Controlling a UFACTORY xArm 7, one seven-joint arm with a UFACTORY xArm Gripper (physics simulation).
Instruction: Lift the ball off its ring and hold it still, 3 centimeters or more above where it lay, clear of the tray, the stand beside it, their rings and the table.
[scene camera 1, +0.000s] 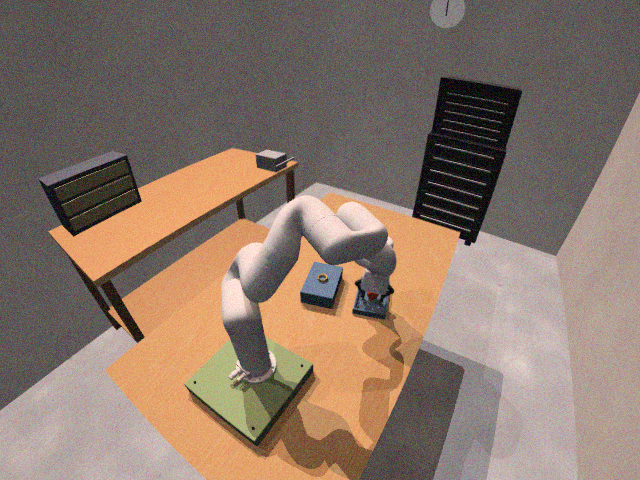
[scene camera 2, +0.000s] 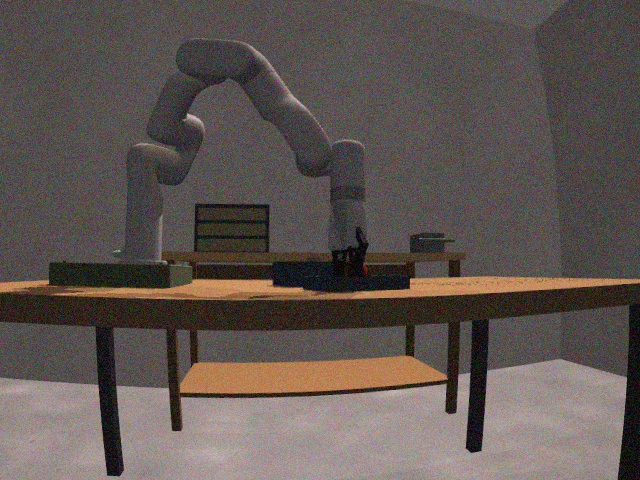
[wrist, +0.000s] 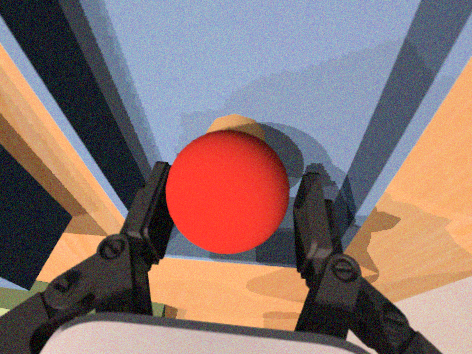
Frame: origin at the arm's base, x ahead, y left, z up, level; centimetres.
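Seen in the pictures: gripper, between the fingertips: (scene camera 1: 371, 300) (wrist: 236, 184); arm's base, origin of its link: (scene camera 1: 256, 365) (scene camera 2: 142, 264).
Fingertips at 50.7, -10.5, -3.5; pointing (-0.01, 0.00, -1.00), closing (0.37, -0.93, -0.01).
Observation:
Pixels of each thing's top centre, then the offset from my fingertips to it, as dx, dy, dz.
- red ball, centre of its top: (wrist: 219, 247) (scene camera 2: 355, 261) (scene camera 1: 373, 288) +1.9, +0.9, +4.5
- blue tray, centre of its top: (wrist: 230, 177) (scene camera 2: 355, 276) (scene camera 1: 372, 294) +1.9, +0.9, +1.3
The red ball (scene camera 1: 372, 296) (scene camera 2: 364, 269) (wrist: 227, 192) is in the blue tray (scene camera 1: 369, 312) (scene camera 2: 387, 282) (wrist: 310, 40). Its tan ring (wrist: 232, 120) shows partly behind it in the wrist view; the rest is hidden. My gripper (scene camera 1: 372, 299) (scene camera 2: 347, 272) (wrist: 236, 184) is low over the tray, partly open, with one finger on each side of the ball. In the wrist view a gap shows between the ball and the right finger, while the left finger appears very close to the ball's edge. Whether it touches is unclear.
The blue stand (scene camera 1: 311, 287) (scene camera 2: 289, 273) (wrist: 25, 225) is beside the tray, with a tan ring (scene camera 1: 318, 278) on top. The green base plate (scene camera 1: 217, 384) (scene camera 2: 108, 274) carries the arm. A second table (scene camera 1: 180, 196) with a drawer unit (scene camera 1: 95, 193) (scene camera 2: 232, 228) is farther off.

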